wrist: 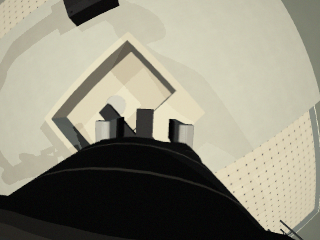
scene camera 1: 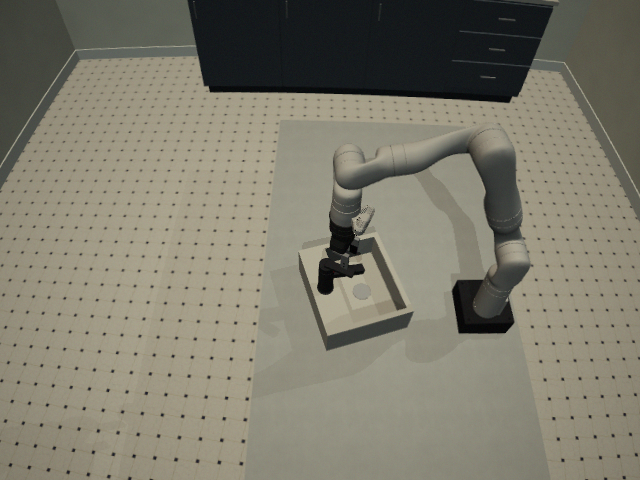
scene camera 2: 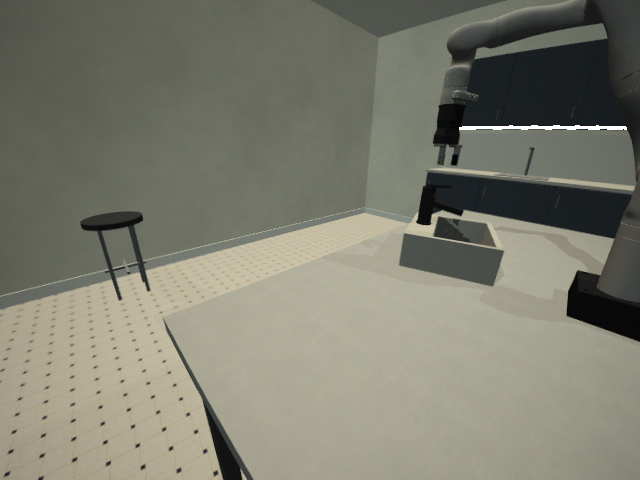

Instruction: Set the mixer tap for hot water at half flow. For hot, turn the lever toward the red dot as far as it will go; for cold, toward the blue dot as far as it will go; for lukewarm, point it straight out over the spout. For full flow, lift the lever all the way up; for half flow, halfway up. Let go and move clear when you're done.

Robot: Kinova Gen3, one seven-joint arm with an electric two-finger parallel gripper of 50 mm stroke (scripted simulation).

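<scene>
My gripper (scene camera 2: 447, 165) is visible, the same gripper (wrist: 146, 127) (scene camera 1: 348, 259) appearing in the wrist view and in scene camera 1 too. A black mixer tap (scene camera 1: 325, 286) is present; the wrist view has the tap (wrist: 108, 111), and scene camera 2 has the tap (scene camera 2: 427, 202). Also present: a sink basin (scene camera 1: 378, 291), with the basin (wrist: 118, 77) in the wrist view and the basin (scene camera 2: 469, 250) in scene camera 2.
</scene>
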